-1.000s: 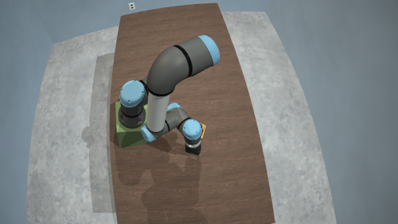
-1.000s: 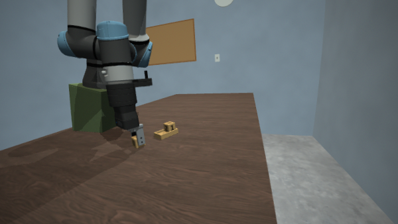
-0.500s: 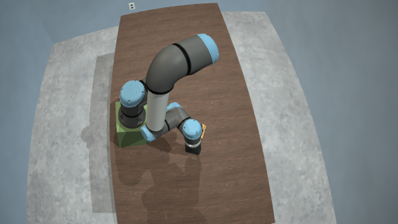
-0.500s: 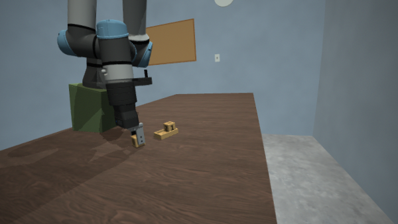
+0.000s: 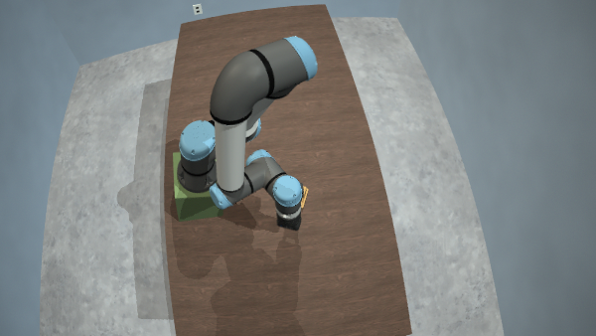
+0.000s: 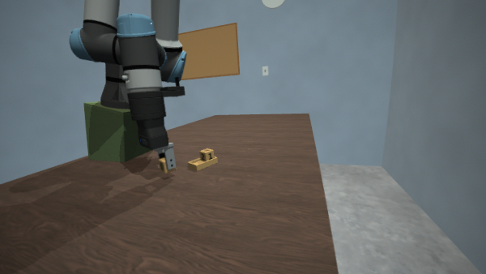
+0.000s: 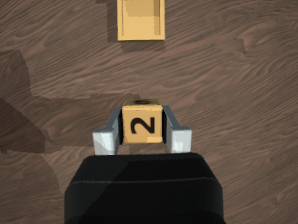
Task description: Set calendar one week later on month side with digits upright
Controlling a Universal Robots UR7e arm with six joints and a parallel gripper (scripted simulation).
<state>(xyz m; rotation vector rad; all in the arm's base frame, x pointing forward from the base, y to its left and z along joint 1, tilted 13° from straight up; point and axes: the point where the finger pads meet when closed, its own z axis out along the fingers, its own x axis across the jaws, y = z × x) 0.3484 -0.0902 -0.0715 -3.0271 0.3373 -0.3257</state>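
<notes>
Now: hand 30 mm short of the wooden cube, 120 mm to the right of it and 20 mm above it. Also, from my hand: wooden calendar tray 20 mm ahead, 110 mm to the left, 40 mm below.
</notes>
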